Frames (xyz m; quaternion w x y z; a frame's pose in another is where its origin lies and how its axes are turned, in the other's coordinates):
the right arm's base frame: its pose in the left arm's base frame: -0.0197 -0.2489 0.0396 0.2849 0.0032 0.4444 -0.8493
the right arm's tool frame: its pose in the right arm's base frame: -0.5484 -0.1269 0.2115 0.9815 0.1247 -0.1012 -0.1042
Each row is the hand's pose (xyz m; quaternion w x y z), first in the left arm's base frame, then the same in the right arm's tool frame.
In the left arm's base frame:
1: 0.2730 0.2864 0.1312 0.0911 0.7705 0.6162 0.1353
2: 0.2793 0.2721 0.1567 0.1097 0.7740 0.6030 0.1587
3: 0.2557 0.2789 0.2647 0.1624 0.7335 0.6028 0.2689
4: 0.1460 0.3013 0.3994 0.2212 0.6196 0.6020 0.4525
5: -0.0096 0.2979 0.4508 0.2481 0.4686 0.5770 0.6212
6: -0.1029 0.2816 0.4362 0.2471 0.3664 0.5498 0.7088
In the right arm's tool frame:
1: -0.0549 -0.1606 -0.4602 0.0110 -0.4170 0.8132 0.4058
2: -0.0526 -0.1634 -0.4305 0.0105 0.4094 -0.8055 -0.4283
3: -0.0322 -0.2418 -0.3549 0.0956 0.4470 -0.7420 -0.4904
4: 0.0564 -0.3796 -0.2930 0.2400 0.5231 -0.6022 -0.5533
5: 0.1952 -0.4666 -0.2991 0.3822 0.5841 -0.4337 -0.5699
6: 0.2841 -0.4815 -0.3318 0.4615 0.6097 -0.3254 -0.5562

